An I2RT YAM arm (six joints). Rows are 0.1 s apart.
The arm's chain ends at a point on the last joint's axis. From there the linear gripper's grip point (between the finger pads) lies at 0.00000 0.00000 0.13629 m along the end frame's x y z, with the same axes.
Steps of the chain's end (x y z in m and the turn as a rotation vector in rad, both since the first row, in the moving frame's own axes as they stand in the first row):
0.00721 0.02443 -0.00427 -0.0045 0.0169 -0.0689
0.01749 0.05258 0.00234 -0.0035 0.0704 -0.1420
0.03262 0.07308 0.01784 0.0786 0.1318 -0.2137
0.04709 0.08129 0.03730 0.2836 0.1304 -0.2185
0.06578 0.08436 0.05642 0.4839 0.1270 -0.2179
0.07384 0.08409 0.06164 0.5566 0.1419 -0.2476
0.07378 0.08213 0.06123 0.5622 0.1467 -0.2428
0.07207 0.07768 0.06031 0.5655 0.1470 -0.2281
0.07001 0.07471 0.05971 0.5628 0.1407 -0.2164
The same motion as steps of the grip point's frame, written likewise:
0.00953 0.02496 -0.00429 -0.0045 0.0169 -0.0689
0.02708 0.05238 0.00200 -0.0035 0.0704 -0.1420
0.04924 0.06058 0.01624 0.0786 0.1318 -0.2137
0.06026 0.04165 0.03074 0.2836 0.1304 -0.2185
0.07523 0.01979 0.03978 0.4839 0.1270 -0.2179
0.08285 0.01076 0.03988 0.5566 0.1419 -0.2476
0.08348 0.00812 0.03898 0.5622 0.1467 -0.2428
0.08231 0.00335 0.03780 0.5655 0.1470 -0.2281
0.07995 0.00080 0.03750 0.5628 0.1407 -0.2164

